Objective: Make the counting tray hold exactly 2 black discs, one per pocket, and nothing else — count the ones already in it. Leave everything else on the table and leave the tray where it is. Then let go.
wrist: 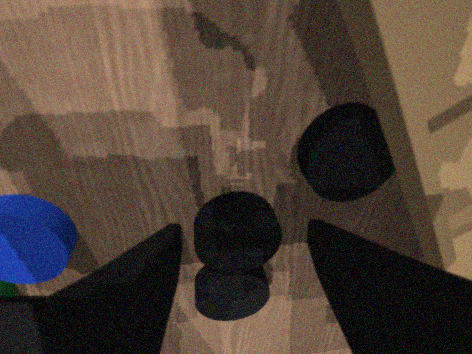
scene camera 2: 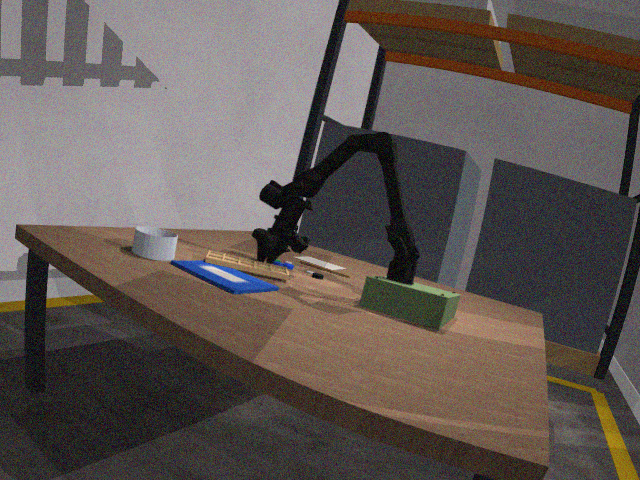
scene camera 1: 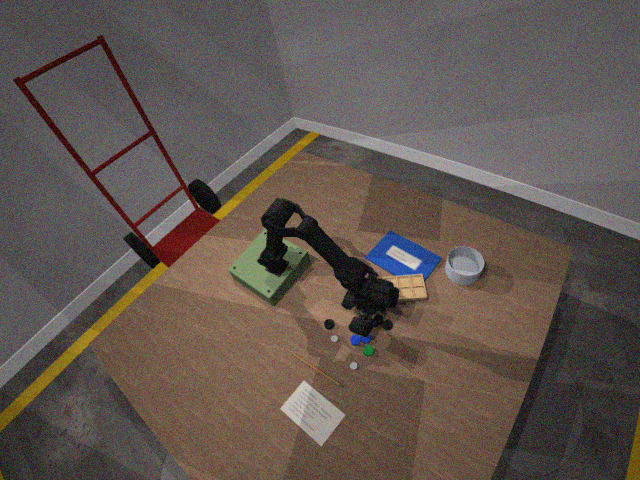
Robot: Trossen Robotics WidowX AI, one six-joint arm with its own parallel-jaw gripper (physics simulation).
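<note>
The light wooden counting tray [scene camera 1: 425, 295] [wrist: 402, 65] is partly hidden by the arm in scene camera 1; its visible pockets show no disc. My gripper [scene camera 1: 371, 323] [scene camera 2: 268, 257] [wrist: 245, 232] is open, low beside the tray. Between its fingertips in the wrist view is a black disc [wrist: 237, 227], unheld, with a second black disc [wrist: 231, 296] adjoining it. A third black disc [wrist: 345, 152] is near the tray's side wall. Another black disc [scene camera 1: 329, 323] [scene camera 2: 316, 275] lies apart, nearer the arm's base. Whether the tray's hidden pockets hold discs I cannot tell.
Blue discs [scene camera 1: 355, 339] [wrist: 37, 242], a green disc [scene camera 1: 368, 350] and white discs [scene camera 1: 334, 338] [scene camera 1: 353, 365] lie beside the gripper. A blue folder [scene camera 1: 379, 253] [scene camera 2: 258, 285] and a round bowl [scene camera 1: 465, 276] [scene camera 2: 154, 248] are beyond the tray. A thin stick [scene camera 1: 317, 369] and paper [scene camera 1: 312, 413] lie nearby.
</note>
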